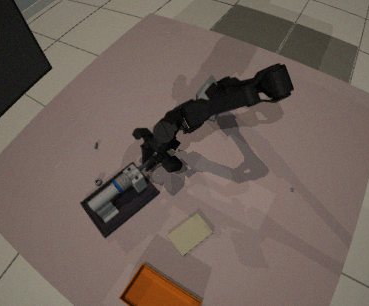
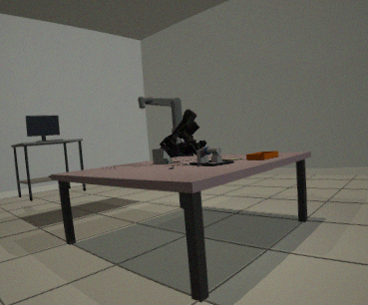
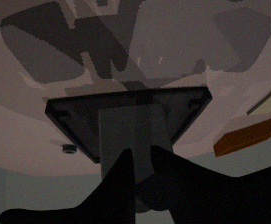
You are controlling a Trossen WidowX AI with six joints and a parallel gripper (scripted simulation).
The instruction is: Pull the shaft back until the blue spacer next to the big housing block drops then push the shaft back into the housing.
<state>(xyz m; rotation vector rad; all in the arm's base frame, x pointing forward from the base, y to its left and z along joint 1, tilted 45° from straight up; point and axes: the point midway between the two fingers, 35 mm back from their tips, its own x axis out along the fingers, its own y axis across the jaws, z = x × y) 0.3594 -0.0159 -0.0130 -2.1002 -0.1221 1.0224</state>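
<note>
Now: gripper tip 10 cm short of the blue spacer, 2 cm to the left of it and 2 cm below it. Also, from my gripper tip: cream card 23 cm to the left, 8 cm ahead, 5 cm below; then dark shaft 4 cm ahead, 2 cm above, 1 cm to the right; then tiny dark part 24 cm to the right, 5 cm below, 1 cm ahead.
</note>
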